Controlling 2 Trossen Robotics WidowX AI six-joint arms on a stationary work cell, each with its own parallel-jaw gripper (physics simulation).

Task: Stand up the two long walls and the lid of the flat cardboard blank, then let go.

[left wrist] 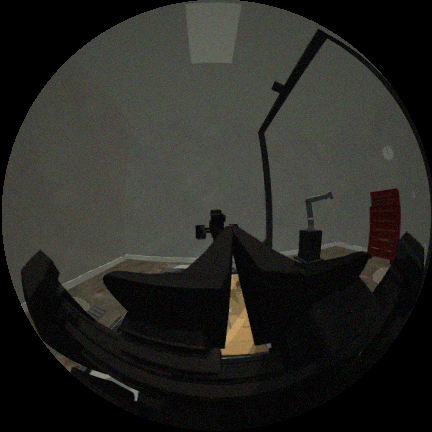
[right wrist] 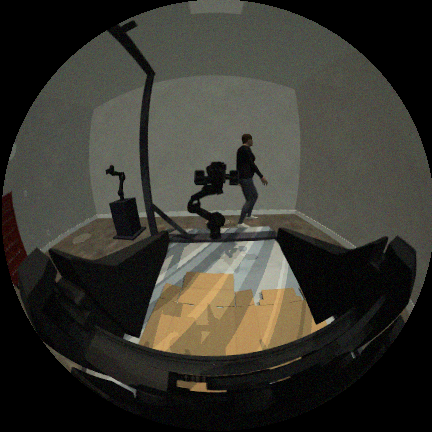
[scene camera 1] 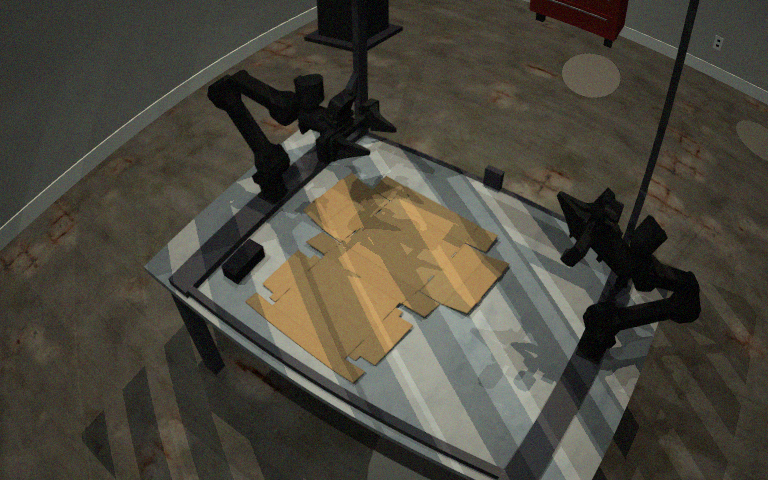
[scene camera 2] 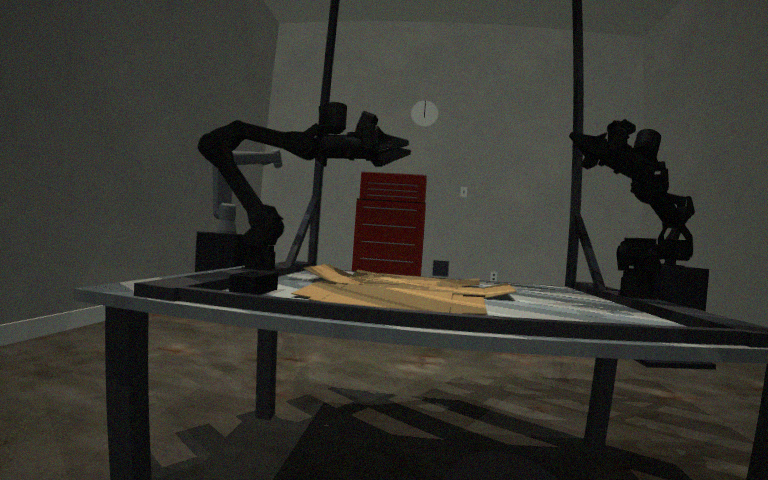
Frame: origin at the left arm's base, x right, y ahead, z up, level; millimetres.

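Seen in the pictures: left gripper, fingertip midpoint: [left wrist: 230, 231] [right wrist: 215, 169] [scene camera 1: 558, 193] [scene camera 2: 570, 134]; right gripper, fingertip midpoint: [left wrist: 217, 233] [right wrist: 224, 234] [scene camera 1: 383, 141] [scene camera 2: 409, 147]; left arm's base, origin of the base link: [right wrist: 215, 235] [scene camera 1: 591, 349] [scene camera 2: 636, 297]; right arm's base, origin of the base link: [scene camera 1: 273, 193] [scene camera 2: 258, 269].
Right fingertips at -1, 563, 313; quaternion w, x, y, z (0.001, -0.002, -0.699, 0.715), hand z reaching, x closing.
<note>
Offsets run from my right fingertips to a thing's top centre, as dx, dy, dz. "*": to the spot under its first point. Level surfaces: height alone.
The cardboard blank [scene camera 1: 362, 271] [scene camera 2: 396, 297] [left wrist: 239, 330] [right wrist: 215, 330] lies spread on the table, with no panel upright. In scene camera 2 a flap {* +34, +194, -311} [scene camera 2: 323, 272] at its left end tilts up slightly, and another flap [scene camera 2: 501, 291] at its right end is a little raised. I cannot tell which panels are the long walls or the lid. My left gripper [scene camera 1: 560, 194] [scene camera 2: 572, 135] [left wrist: 230, 231] is shut and empty, raised beyond the blank's right side. My right gripper [scene camera 1: 381, 141] [scene camera 2: 408, 147] is open and empty, high past the blank's far left end.
A black block {-220, +258, -297} [scene camera 1: 243, 260] [scene camera 2: 253, 281] sits left of the blank on the table {dz -332} [scene camera 1: 441, 390]. A small dark box {+370, -105, -275} [scene camera 1: 493, 177] stands at the far edge. Dark rails frame the tabletop, and upright posts [scene camera 1: 663, 118] [scene camera 2: 577, 113] rise beside it. A person [right wrist: 246, 165] stands beyond the table.
</note>
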